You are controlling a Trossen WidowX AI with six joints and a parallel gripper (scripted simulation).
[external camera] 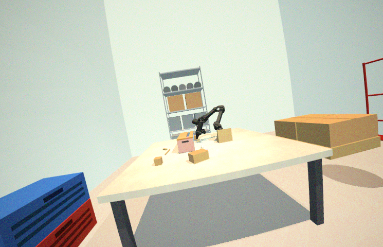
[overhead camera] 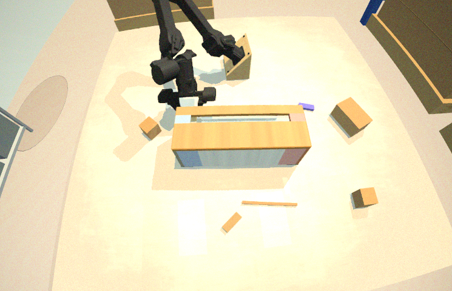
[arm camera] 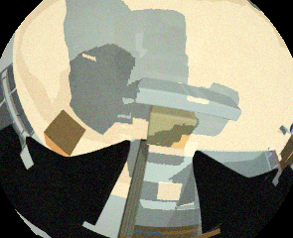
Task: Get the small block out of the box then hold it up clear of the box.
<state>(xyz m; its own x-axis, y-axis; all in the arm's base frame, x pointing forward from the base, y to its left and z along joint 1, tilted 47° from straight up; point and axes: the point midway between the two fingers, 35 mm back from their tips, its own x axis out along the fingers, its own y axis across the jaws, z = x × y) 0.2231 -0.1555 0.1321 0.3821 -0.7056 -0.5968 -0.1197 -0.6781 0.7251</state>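
My gripper tip is 2 cm past the pale tan block and 2 cm above it. Round my gripper tip: box (8 cm ahead, 16 cm to the left, 3 cm above); then flat piece (36 cm ahead, 10 cm to the left, 3 cm below); then thin stick (32 cm ahead, 22 cm to the left, 3 cm below).
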